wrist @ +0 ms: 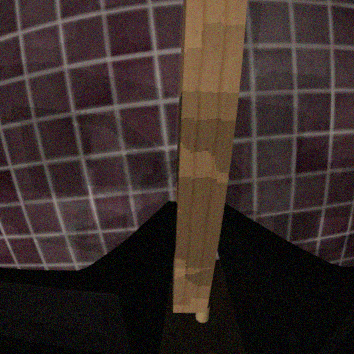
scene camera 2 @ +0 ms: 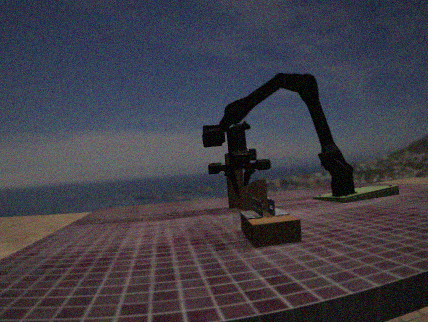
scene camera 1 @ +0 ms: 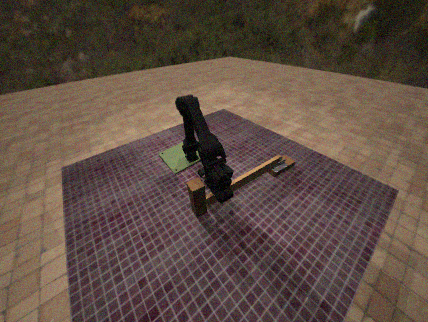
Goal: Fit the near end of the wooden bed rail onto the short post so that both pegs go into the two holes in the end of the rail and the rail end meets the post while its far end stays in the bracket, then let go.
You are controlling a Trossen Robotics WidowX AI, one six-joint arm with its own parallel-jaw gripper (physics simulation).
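Frame: origin at the arm's base, x ahead, y left, z up, level; metres.
Seen in the pictures: gripper, fingertip midpoint: (wrist: 194, 209) (scene camera 1: 216, 194); arm's base at its link origin: (scene camera 2: 344, 194) (scene camera 1: 192, 157).
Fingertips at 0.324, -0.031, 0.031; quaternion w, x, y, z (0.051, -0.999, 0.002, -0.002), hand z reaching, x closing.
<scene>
Offsets run from my fingertips to a thing's middle, as dx, dy, dz. "spot": to the spot under its first point. Level surfaces: height alone.
The wooden bed rail {+0.003, +0.166, +0.004} (scene camera 1: 254, 174) (wrist: 207, 140) runs from the short upright post (scene camera 1: 197, 198) (scene camera 2: 232, 199) to the metal bracket (scene camera 1: 280, 167) (scene camera 2: 264, 206), where its far end sits. My gripper (scene camera 1: 222, 191) (scene camera 2: 239, 179) (wrist: 194, 209) is shut on the rail close to its near end, right beside the post. In the wrist view a short stub of a pale peg {spot: +0.006, -0.062, +0.010} (wrist: 201, 316) shows just past the rail's near end. The second peg and the post's face are hidden in shadow. In scene camera 2 the rail (scene camera 2: 257, 190) shows end-on behind the bracket.
The bracket stands on a low wooden block {+0.006, +0.413, -0.029} (scene camera 1: 290, 160) (scene camera 2: 273, 230). My arm's base stands on a green plate (scene camera 1: 174, 158) (scene camera 2: 359, 193) behind the rail. Everything rests on a purple tiled mat {dz -0.047} (scene camera 1: 149, 255) on a tan tiled floor (scene camera 1: 276, 89).
</scene>
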